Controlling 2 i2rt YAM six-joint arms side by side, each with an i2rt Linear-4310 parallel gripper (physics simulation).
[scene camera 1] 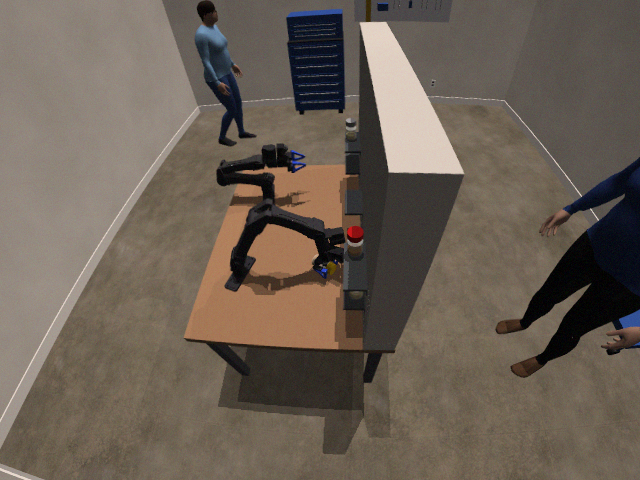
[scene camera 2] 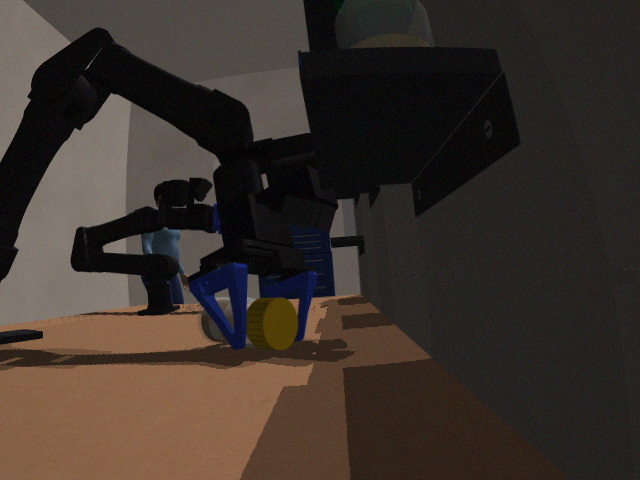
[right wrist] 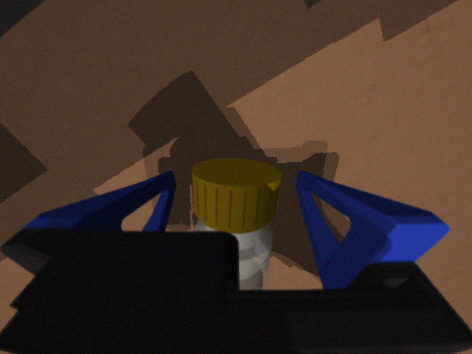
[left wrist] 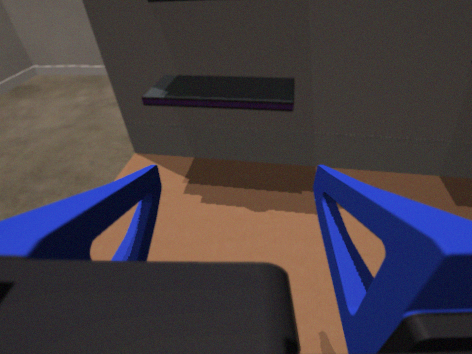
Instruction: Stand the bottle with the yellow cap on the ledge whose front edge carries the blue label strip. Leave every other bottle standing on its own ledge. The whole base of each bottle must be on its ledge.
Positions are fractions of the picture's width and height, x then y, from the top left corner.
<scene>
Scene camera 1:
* wall: 0.63, 0.47
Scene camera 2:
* my right gripper: 0.42, 0.72
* yellow-capped bottle: 0.43, 0.67
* blue-strip ledge: 0.59, 0.24
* wall: 0.87, 0.42
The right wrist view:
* my right gripper: 0.50, 0.50
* yellow-capped bottle: 0.51, 0.56
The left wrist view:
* my left gripper: 0.50, 0.50
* purple-strip ledge: 0.48, 0.25
</scene>
